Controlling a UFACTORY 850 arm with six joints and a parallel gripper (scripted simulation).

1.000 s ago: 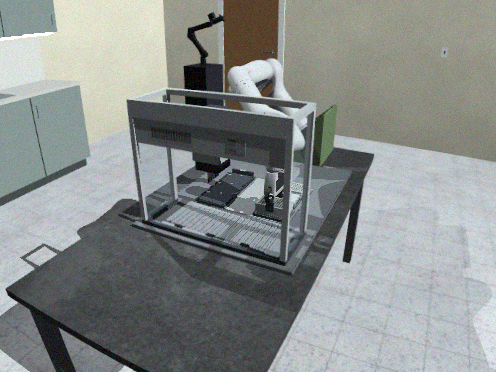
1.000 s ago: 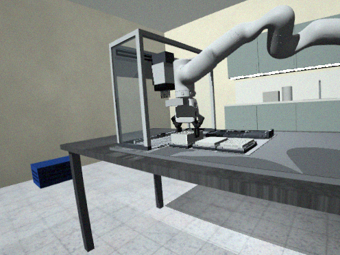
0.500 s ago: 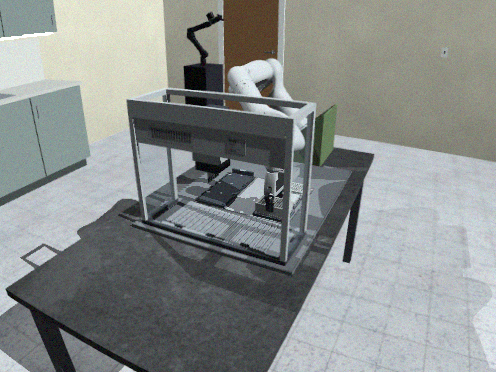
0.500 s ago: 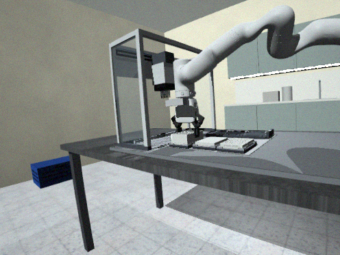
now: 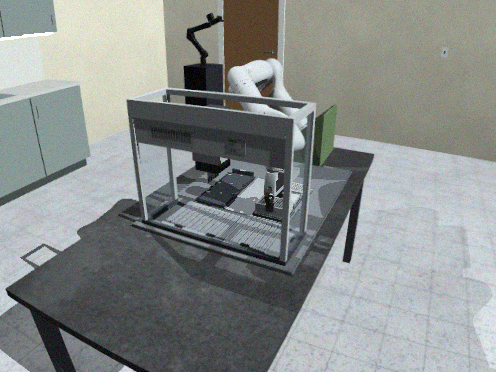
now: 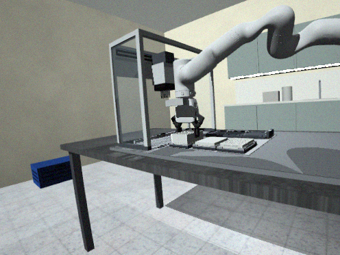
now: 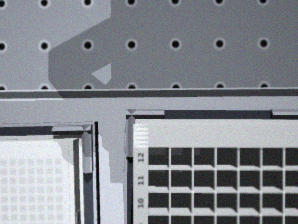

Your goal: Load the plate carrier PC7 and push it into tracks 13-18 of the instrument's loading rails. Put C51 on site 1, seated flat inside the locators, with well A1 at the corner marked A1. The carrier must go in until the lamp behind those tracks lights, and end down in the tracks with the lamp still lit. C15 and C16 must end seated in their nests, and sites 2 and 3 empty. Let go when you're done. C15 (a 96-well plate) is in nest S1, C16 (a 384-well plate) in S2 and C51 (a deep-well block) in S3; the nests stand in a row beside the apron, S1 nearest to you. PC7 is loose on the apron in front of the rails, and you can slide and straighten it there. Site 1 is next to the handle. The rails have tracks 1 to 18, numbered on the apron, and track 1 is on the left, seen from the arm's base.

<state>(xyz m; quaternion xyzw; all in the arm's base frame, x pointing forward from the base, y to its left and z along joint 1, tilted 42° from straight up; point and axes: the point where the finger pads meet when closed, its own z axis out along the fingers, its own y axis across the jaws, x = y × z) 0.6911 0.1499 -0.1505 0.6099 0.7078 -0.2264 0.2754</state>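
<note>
Now: hand 4 cm above the nest S3. Round my hand: 96-well plate C15: 22 cm behind, 3 cm to the right, 2 cm below; pipetting head: 24 cm ahead, 10 cm to the right, 30 cm above; dark plate carrier PC7: 8 cm behind, 28 cm to the right, 3 cm below.
</note>
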